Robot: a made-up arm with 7 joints. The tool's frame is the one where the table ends. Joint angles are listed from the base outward.
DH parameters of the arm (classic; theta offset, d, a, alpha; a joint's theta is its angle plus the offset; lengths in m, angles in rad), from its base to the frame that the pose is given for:
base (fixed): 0 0 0 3.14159
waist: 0 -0.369 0 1.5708
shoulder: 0 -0.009 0 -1.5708
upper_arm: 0 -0.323 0 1.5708
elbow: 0 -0.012 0 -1.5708
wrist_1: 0 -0.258 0 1.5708
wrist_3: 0 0 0 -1.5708
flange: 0 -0.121 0 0
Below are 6 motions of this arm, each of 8 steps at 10 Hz.
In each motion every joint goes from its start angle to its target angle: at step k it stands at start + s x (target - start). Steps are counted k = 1, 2, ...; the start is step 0. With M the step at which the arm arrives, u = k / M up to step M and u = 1 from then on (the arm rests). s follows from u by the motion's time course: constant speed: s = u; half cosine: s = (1 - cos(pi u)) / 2; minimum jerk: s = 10 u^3 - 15 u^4 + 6 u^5.
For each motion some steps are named. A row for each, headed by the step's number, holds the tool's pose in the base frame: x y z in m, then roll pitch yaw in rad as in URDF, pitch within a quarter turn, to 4 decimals.
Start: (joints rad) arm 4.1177 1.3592 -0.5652 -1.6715 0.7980 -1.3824 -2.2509
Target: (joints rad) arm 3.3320 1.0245 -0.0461 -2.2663 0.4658 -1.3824 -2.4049
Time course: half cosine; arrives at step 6
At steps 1, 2, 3, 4, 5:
1: -0.0145 0.1554 0.6736 1.8180 0.0296 -3.0890
2: -0.0224 0.0990 0.6608 1.6067 0.0366 -2.9740
3: -0.0158 0.0346 0.6281 1.3135 0.0462 -2.8274
4: 0.0019 -0.0089 0.5820 1.0165 0.0502 -2.6961
5: 0.0154 -0.0263 0.5432 0.7982 0.0448 -2.6099

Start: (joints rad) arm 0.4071 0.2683 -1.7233 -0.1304 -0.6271 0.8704 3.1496
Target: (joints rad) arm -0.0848 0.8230 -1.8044 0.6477 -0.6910 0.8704 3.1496
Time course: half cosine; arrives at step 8
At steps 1, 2, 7, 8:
1: 0.1421 -0.0316 1.0199 2.9726 -0.5784 -1.0813
2: 0.1829 -0.0087 1.0076 2.8684 -0.5858 -0.9296
7: 0.3116 0.2477 0.8295 2.2798 -0.3673 0.2000
8: 0.3089 0.2598 0.8192 2.2650 -0.3494 0.2485

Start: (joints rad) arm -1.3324 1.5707 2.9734 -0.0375 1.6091 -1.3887 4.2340
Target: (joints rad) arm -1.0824 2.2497 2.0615 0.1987 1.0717 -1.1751 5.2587
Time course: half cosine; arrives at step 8
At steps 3, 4, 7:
3: 0.2782 0.5271 0.1934 0.1657 -0.9650 -0.3513
4: 0.2828 0.4927 0.1059 -0.1000 -0.6952 -0.1304
7: 0.2627 0.3788 -0.0719 -0.2097 -0.0360 -0.0895

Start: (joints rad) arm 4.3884 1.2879 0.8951 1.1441 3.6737 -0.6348 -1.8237
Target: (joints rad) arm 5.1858 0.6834 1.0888 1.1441 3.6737 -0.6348 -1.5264
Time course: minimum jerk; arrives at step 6
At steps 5, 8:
5: 0.4621 0.1790 0.6056 0.9868 -1.1686 -1.4183
8: 0.4645 0.1593 0.6148 1.0128 -1.1620 -1.4735

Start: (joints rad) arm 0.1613 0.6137 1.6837 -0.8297 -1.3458 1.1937 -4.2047
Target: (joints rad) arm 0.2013 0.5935 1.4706 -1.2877 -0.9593 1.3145 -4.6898
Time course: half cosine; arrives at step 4
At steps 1, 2, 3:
1: 0.4276 0.1282 0.7420 0.8038 -1.3190 -0.9476
2: 0.4011 0.1555 0.7341 1.1503 -1.3472 -1.2636
3: 0.3693 0.1802 0.7274 1.6358 -1.3295 -1.6925

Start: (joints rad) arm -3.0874 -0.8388 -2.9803 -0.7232 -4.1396 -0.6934 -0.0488
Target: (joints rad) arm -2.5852 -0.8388 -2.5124 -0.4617 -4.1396 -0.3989 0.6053
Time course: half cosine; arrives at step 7
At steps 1, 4, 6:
1: 0.3414 0.0696 0.9193 3.0832 -0.8576 -2.3024
4: 0.4075 -0.0306 0.9014 -2.7296 -0.8343 2.8960
6: 0.4244 -0.1157 0.8887 -2.4961 -0.7110 2.2878

